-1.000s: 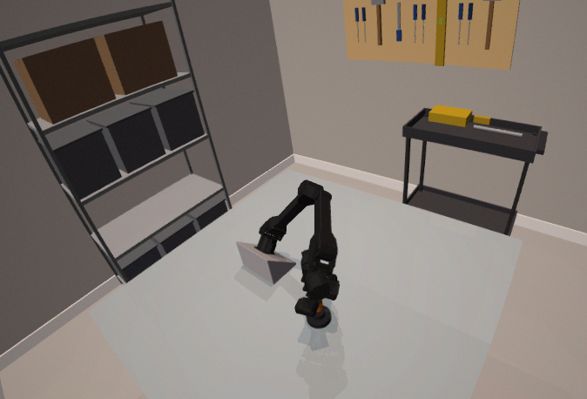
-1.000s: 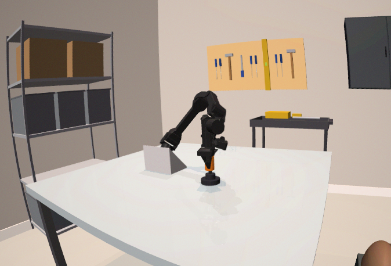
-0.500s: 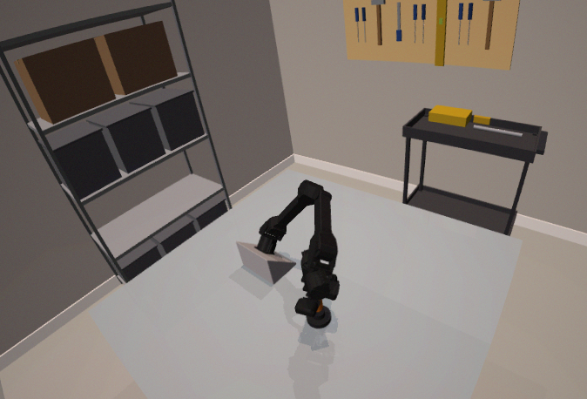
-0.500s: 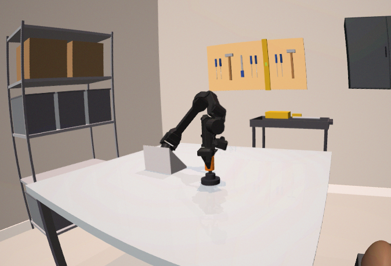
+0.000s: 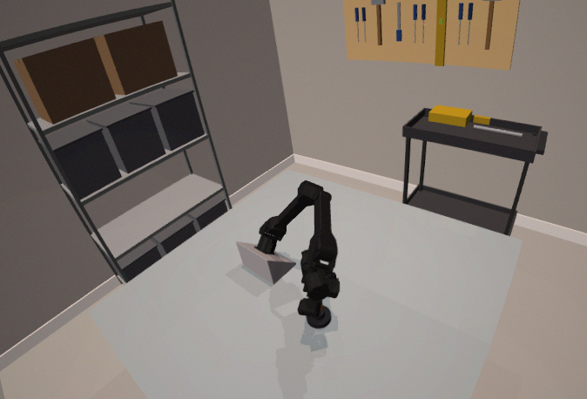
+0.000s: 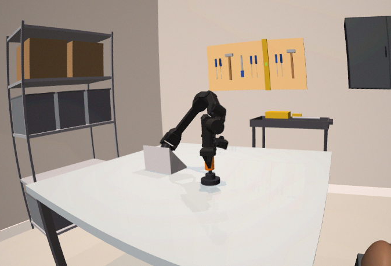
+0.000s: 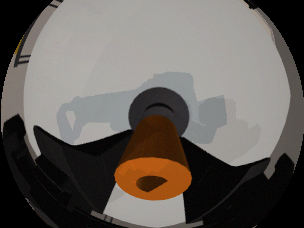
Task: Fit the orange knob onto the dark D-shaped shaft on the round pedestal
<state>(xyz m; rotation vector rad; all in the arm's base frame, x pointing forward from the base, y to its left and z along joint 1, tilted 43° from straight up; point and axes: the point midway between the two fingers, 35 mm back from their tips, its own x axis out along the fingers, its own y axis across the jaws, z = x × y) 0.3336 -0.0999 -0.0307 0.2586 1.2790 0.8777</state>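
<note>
My gripper tip is 40 mm above the dark round pedestal. From my gripper tip the other things lie so: orange knob (20 mm above).
</note>
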